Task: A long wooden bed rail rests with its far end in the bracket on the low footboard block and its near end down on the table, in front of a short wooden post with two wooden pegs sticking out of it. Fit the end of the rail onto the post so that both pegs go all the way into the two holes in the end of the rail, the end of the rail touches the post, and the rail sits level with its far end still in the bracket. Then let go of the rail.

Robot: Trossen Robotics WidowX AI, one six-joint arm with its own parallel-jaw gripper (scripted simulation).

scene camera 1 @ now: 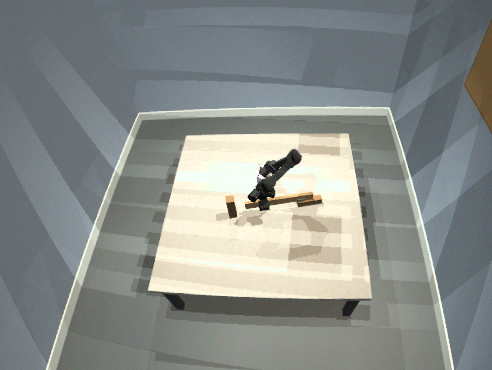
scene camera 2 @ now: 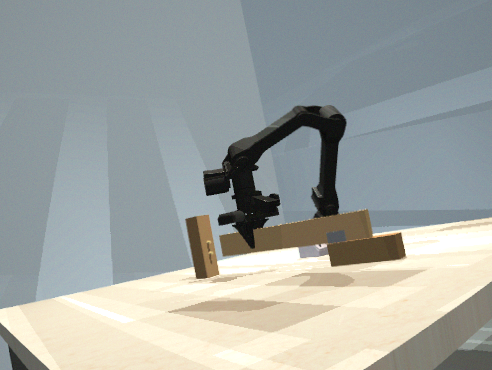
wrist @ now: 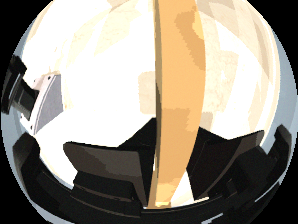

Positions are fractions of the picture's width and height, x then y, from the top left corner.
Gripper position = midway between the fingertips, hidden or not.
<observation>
I see my gripper (scene camera 2: 0.52,0.67) and a wooden rail (scene camera 2: 0.73,0.61).
My gripper also shows in the wrist view (wrist: 0.56,0.54).
</observation>
